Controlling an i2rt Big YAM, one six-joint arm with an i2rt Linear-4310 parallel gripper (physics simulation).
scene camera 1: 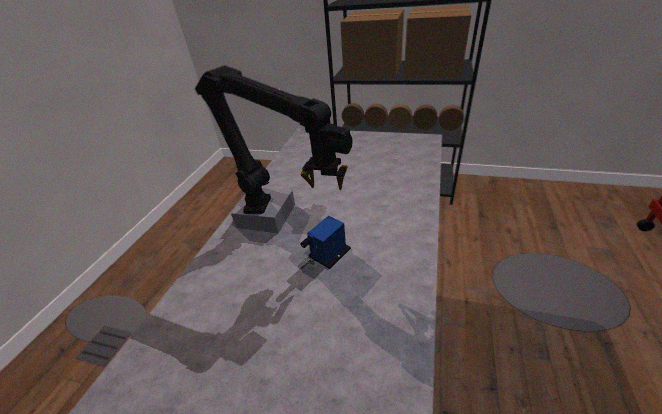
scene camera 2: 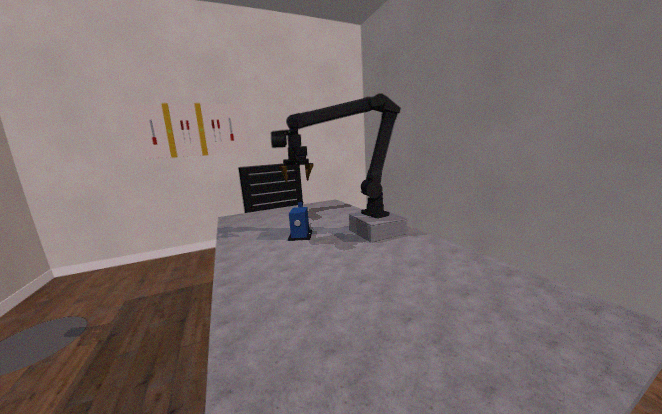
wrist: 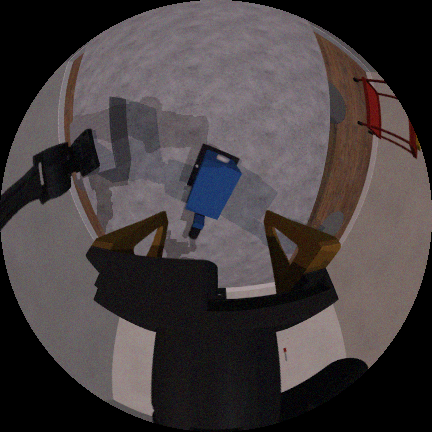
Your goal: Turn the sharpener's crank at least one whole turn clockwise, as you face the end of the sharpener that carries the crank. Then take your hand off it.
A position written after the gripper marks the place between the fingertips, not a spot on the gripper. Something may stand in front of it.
In view: the gripper (scene camera 1: 326,188) and a blue sharpener (scene camera 1: 329,234).
The gripper also shows in the wrist view (wrist: 215,215). The blue sharpener shows as well in the wrist view (wrist: 214,174).
